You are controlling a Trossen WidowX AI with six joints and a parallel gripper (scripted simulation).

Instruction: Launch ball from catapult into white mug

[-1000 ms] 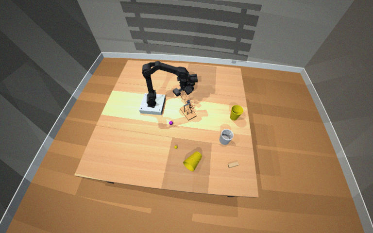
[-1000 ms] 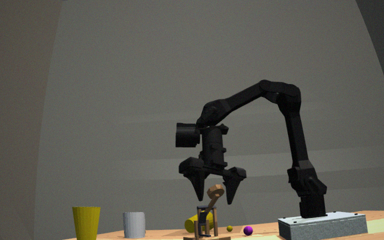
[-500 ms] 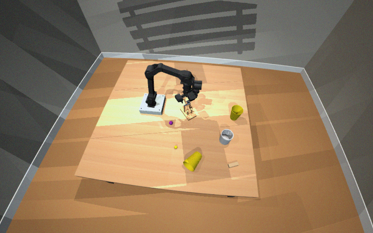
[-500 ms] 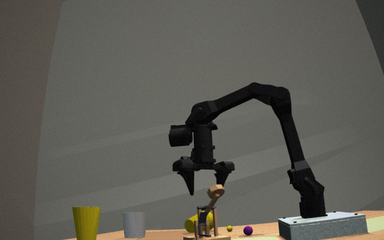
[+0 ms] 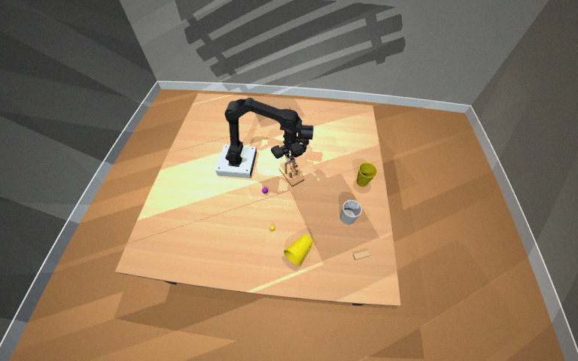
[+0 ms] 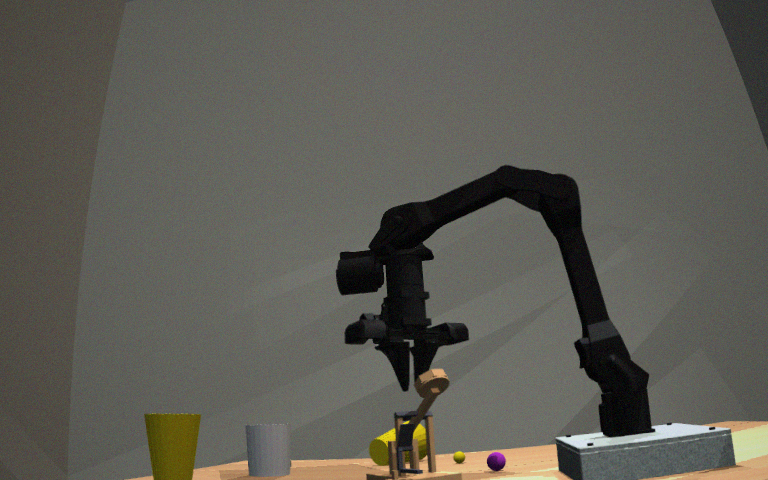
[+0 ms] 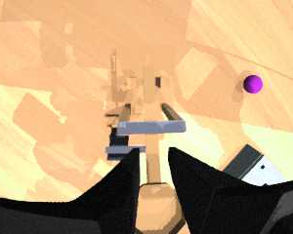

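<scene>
Now: gripper tip 7 cm above the wooden catapult and 2 cm to the right of it. Round my gripper tip: white mug: 34 cm ahead, 22 cm to the right, 11 cm below; purple ball: 15 cm to the right, 12 cm below, 11 cm behind; yellow ball: 35 cm to the right, 13 cm below, 3 cm behind.
</scene>
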